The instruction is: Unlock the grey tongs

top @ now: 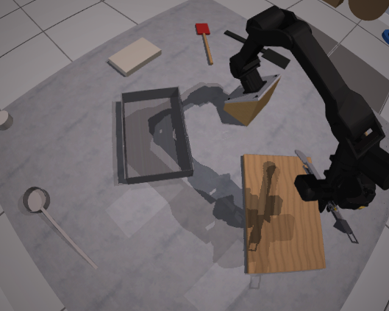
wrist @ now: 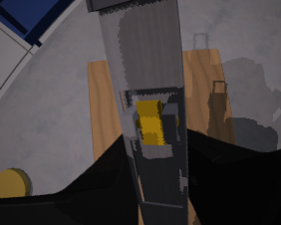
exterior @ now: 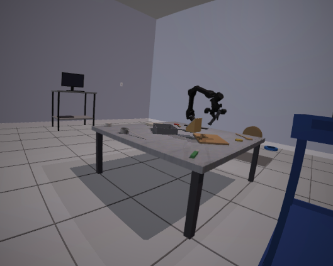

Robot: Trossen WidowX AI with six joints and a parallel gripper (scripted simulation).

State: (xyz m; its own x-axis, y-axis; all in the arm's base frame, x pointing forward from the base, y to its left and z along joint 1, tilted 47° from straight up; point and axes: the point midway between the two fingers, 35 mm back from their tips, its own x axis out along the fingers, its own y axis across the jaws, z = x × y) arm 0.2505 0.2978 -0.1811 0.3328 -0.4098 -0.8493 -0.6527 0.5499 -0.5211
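The wooden board is 20 mm behind my gripper tip, 50 mm to the right of it and 170 mm below it. The rest, counted from my gripper tip: yellow lock piece 40 mm above; then roasting tin 50 mm ahead, 510 mm to the right, 150 mm below; then yellow disc 220 mm behind, 160 mm to the left, 170 mm below.
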